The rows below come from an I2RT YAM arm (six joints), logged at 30 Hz.
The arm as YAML. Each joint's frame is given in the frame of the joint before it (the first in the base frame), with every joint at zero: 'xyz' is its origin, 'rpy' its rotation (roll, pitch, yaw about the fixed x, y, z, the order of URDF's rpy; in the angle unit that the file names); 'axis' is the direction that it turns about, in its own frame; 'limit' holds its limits. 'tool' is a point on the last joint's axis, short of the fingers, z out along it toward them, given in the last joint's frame.
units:
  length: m
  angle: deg
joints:
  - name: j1
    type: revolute
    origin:
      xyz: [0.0, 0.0, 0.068]
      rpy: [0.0, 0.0, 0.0]
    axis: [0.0, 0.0, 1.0]
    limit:
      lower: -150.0
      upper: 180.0
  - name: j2
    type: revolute
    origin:
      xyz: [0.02, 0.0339, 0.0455]
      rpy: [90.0, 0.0, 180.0]
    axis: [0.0, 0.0, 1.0]
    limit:
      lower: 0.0
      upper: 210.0
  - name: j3
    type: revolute
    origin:
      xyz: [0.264, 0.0, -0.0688]
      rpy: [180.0, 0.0, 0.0]
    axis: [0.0, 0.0, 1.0]
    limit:
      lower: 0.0
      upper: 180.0
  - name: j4
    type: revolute
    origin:
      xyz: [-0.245, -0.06, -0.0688]
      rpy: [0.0, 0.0, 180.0]
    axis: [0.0, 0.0, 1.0]
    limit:
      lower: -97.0
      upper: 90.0
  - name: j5
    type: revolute
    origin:
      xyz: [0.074, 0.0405, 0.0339]
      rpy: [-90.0, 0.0, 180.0]
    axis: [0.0, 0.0, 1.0]
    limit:
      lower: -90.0
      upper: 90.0
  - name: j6
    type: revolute
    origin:
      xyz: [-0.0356, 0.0, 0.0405]
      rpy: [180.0, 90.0, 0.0]
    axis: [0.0, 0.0, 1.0]
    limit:
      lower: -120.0
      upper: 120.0
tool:
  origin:
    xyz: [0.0, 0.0, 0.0]
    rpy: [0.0, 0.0, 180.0]
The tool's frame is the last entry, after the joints.
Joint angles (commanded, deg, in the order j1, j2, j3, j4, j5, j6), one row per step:
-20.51 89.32 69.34 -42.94 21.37 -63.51
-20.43 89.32 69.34 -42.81 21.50 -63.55
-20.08 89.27 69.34 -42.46 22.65 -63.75
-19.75 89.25 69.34 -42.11 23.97 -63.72
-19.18 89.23 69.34 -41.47 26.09 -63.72
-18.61 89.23 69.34 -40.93 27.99 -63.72
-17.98 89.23 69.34 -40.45 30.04 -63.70
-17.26 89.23 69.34 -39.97 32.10 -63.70
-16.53 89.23 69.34 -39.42 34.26 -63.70
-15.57 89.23 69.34 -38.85 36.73 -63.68
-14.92 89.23 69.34 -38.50 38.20 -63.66
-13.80 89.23 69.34 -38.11 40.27 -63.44
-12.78 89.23 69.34 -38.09 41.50 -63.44
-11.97 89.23 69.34 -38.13 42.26 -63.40
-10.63 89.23 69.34 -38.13 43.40 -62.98
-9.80 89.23 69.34 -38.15 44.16 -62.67
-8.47 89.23 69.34 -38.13 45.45 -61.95
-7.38 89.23 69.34 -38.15 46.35 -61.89
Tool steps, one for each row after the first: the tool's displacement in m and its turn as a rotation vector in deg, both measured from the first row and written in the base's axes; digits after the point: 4 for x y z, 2 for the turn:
0.0003 0.0003 0.0001 -0.16 -0.06 0.05
0.0012 0.0013 0.0009 -1.31 0.02 0.04
0.0020 0.0022 0.0016 -2.53 0.06 -0.27
0.0034 0.0037 0.0028 -4.51 0.06 -0.71
0.0049 0.0055 0.0037 -6.26 0.09 -1.05
0.0062 0.0075 0.0047 -8.10 0.19 -1.44
0.0077 0.0101 0.0057 -9.95 0.27 -1.75
0.0093 0.0127 0.0069 -11.89 0.29 -2.11
0.0112 0.0165 0.0081 -14.08 0.30 -2.44
0.0124 0.0192 0.0089 -15.37 0.27 -2.58
0.0143 0.0241 0.0100 -17.12 0.15 -2.71
0.0157 0.0291 0.0104 -18.14 0.29 -2.32
0.0167 0.0331 0.0107 -18.76 0.36 -1.92
0.0183 0.0399 0.0111 -19.60 0.15 -1.47
0.0192 0.0441 0.0113 -20.15 0.01 -1.25
0.0206 0.0508 0.0118 -21.05 -0.43 -1.11
0.0217 0.0564 0.0122 -21.78 -0.46 -0.52

